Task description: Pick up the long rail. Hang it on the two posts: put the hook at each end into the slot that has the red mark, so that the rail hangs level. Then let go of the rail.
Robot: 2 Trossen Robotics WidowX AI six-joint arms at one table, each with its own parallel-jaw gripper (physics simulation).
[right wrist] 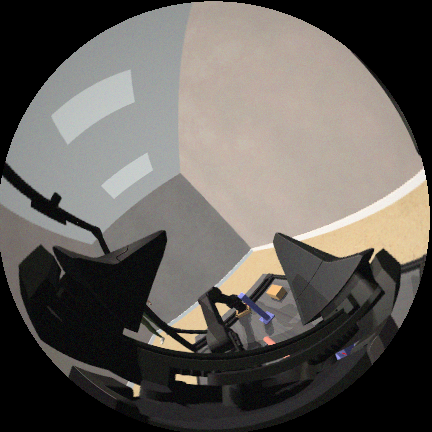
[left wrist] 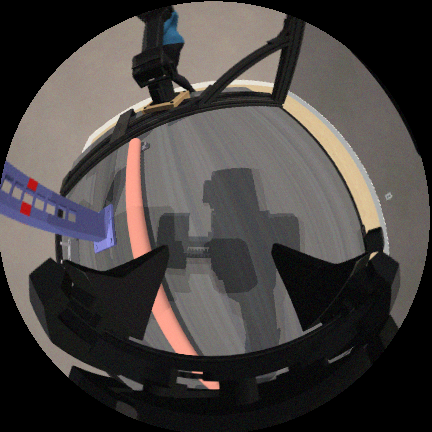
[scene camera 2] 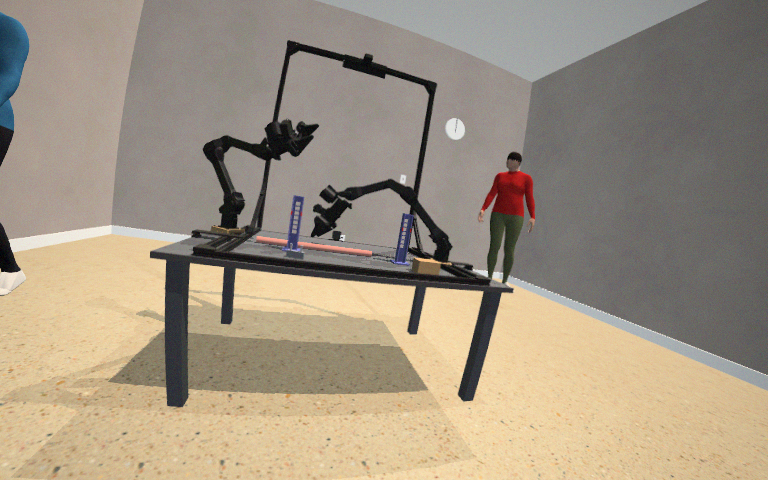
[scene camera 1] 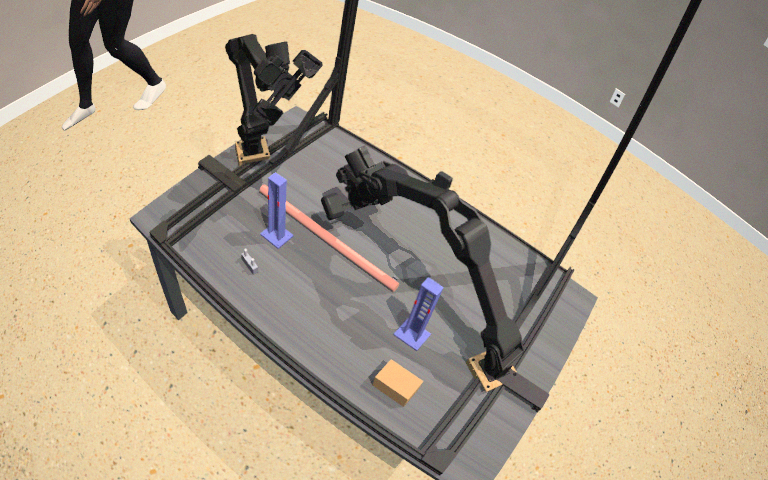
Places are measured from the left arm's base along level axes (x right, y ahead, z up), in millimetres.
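Where they show: left gripper, between the fingertips: [left wrist: 221, 250] [scene camera 2: 314, 236] [scene camera 1: 344, 206]; right gripper, between the fingertips: [right wrist: 221, 237] [scene camera 2: 316, 130] [scene camera 1: 293, 93]; left arm's base, origin of its link: [right wrist: 241, 308] [scene camera 2: 440, 261] [scene camera 1: 494, 367]; right arm's base, origin of its link: [left wrist: 164, 98] [scene camera 2: 228, 227] [scene camera 1: 252, 148].
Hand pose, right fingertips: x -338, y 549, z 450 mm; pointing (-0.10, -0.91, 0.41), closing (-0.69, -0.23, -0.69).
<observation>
Things, the pixels of their centre, and the offset from my right fingertips. "spot": a spot on its surface instead. Level surfaces: height alone.
- long salmon rail, middle of its body: [left wrist: 153, 278] [scene camera 1: 325, 232] [scene camera 2: 315, 246] dx +104, dy -25, dz -461 mm
- small hook, a spot on its surface: [left wrist: 145, 146] spot: dx +16, dy +175, dz -466 mm
- picture-left blue post, middle of its body: [left wrist: 50, 211] [scene camera 1: 276, 208] [scene camera 2: 295, 223] dx -22, dy +14, dz -368 mm
- picture-right blue post, middle of its body: [scene camera 1: 421, 312] [scene camera 2: 403, 238] [right wrist: 254, 307] dx +197, dy -378, dz -368 mm
- orange block, middle of its body: [scene camera 1: 397, 383] [scene camera 2: 426, 266] [right wrist: 275, 291] dx +98, dy -496, dz -449 mm
- small grey bracket, middle of its body: [scene camera 1: 249, 260] [left wrist: 68, 252] [scene camera 2: 295, 251] dx -121, dy -62, dz -451 mm
- table, height of its surface: dz -474 mm
The long salmon rail [scene camera 1: 334, 238] [scene camera 2: 334, 247] [left wrist: 134, 200] [right wrist: 268, 341] lies on the table behind the two posts. A small hook [left wrist: 145, 146] shows at its far end in the left wrist view. The picture-left blue post [scene camera 1: 276, 206] [scene camera 2: 294, 226] [left wrist: 80, 217] and the picture-right blue post [scene camera 1: 421, 308] [scene camera 2: 403, 243] [right wrist: 255, 306] stand upright, with red marks beside their slots. My left gripper [scene camera 1: 338, 189] [scene camera 2: 317, 222] [left wrist: 221, 250] is open and empty above the table, to the rail's back side. My right gripper [scene camera 1: 289, 88] [scene camera 2: 314, 130] [right wrist: 221, 237] is open and empty, raised high, far from the rail.
An orange block [scene camera 1: 398, 382] [scene camera 2: 425, 266] [right wrist: 276, 291] lies near the front, beside the picture-right post. A small grey bracket [scene camera 1: 249, 262] [scene camera 2: 294, 254] with two pegs lies in front of the picture-left post. Black frame bars edge the table [scene camera 1: 305, 283].
</observation>
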